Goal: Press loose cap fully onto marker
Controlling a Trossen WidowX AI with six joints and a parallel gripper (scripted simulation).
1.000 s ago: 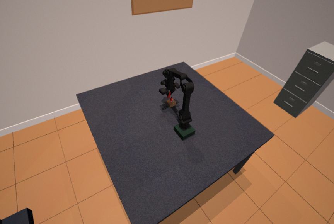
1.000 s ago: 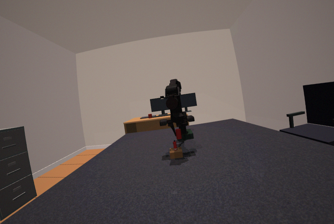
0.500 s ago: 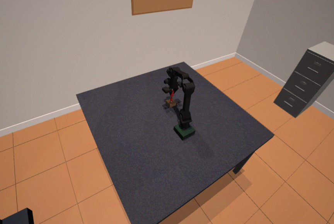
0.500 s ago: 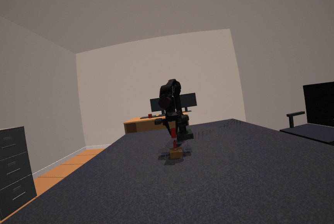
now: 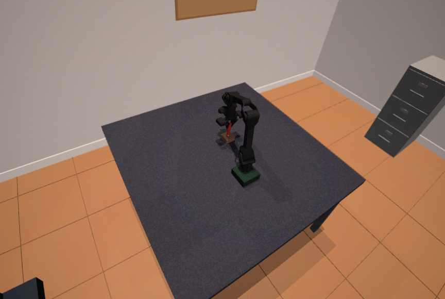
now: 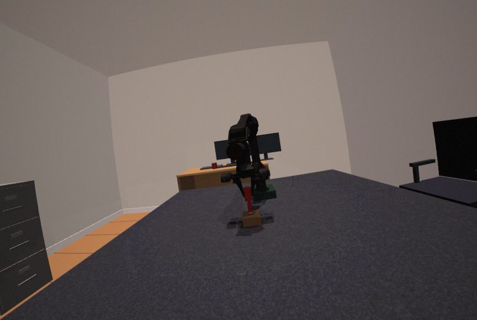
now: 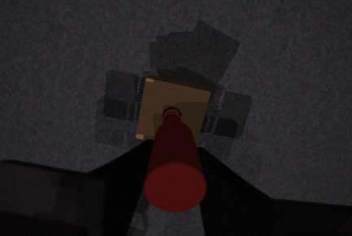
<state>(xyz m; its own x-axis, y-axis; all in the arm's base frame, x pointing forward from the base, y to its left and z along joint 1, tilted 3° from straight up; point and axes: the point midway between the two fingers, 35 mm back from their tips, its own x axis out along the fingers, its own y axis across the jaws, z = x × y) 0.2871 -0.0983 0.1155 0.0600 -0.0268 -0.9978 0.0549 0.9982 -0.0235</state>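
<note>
My gripper tip is now 90 mm above the holder block. Also, from my gripper tip: red cap: 10 mm above.
</note>
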